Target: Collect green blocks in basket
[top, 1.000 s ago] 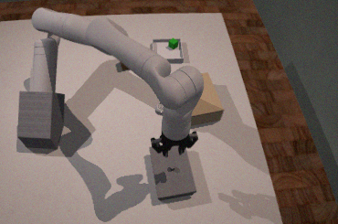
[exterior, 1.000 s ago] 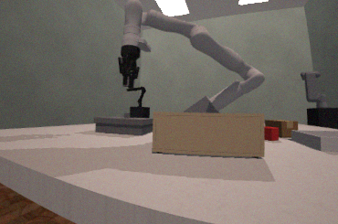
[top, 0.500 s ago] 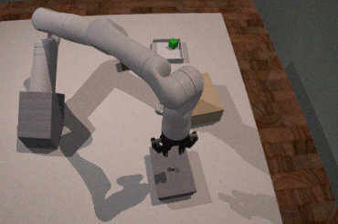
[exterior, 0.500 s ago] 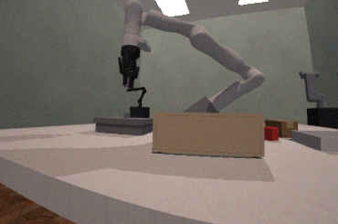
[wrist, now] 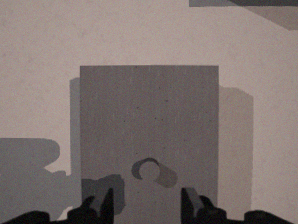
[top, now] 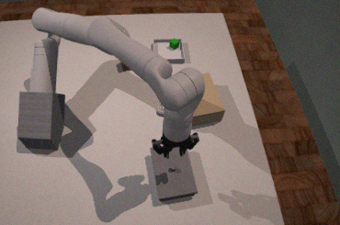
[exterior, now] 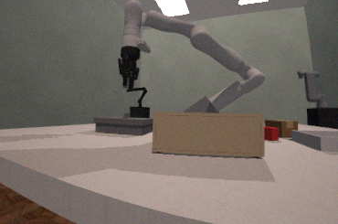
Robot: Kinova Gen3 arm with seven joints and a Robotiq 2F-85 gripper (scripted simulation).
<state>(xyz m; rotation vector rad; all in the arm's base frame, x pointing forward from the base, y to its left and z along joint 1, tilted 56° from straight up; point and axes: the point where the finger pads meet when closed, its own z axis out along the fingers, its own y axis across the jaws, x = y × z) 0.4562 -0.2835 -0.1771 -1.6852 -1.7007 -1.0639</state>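
Right now my hand is 16 cm above the metal box. Also, from my hand: cardboard box (55 cm to the left, 15 cm below, 13 cm behind); light wooden cabinet (30 cm to the left, 14 cm below, 12 cm ahead); red block (48 cm to the left, 16 cm below, 2 cm behind).
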